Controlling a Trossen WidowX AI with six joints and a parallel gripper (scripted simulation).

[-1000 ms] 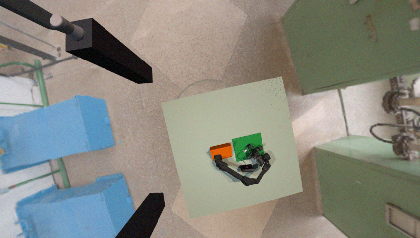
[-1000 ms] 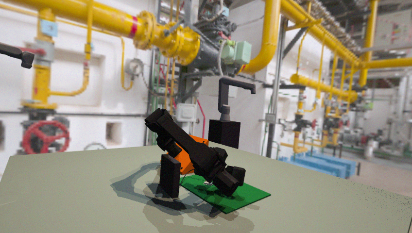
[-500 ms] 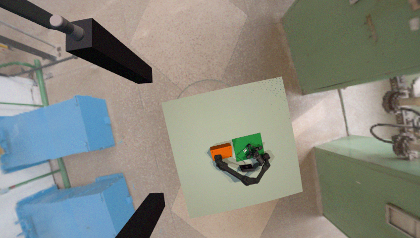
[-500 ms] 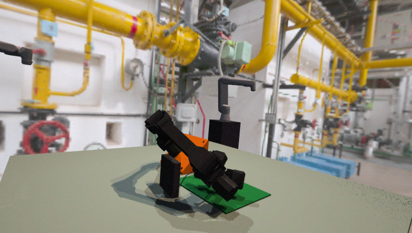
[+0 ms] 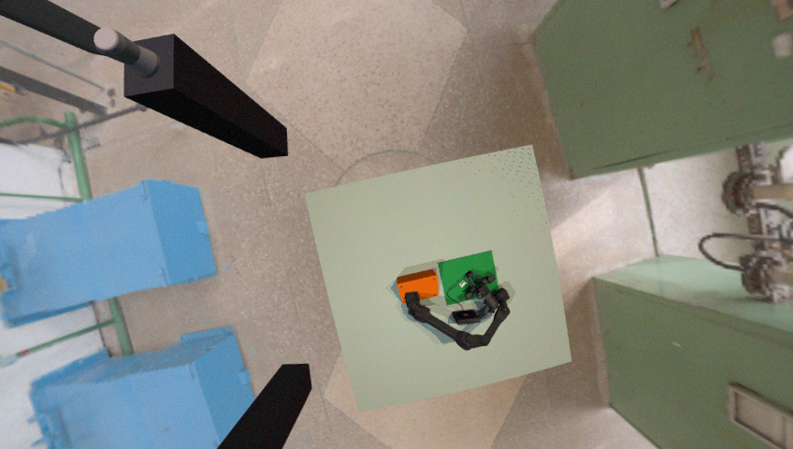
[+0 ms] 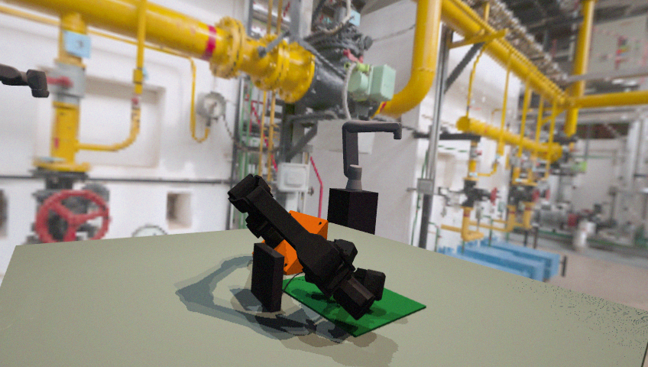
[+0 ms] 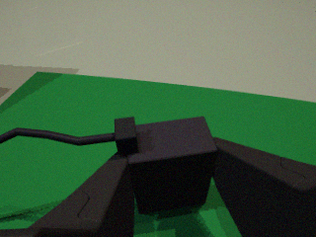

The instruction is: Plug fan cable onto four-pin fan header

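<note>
Now: gripper tip 1 cm above the dark fan plug. Round my gripper tip: four-pin fan header: 6 cm to the right, 3 cm below, 3 cm behind; black fan: 21 cm to the right, 4 cm behind, 3 cm above; green board: 5 cm below, 3 cm to the right, 1 cm ahead.
</note>
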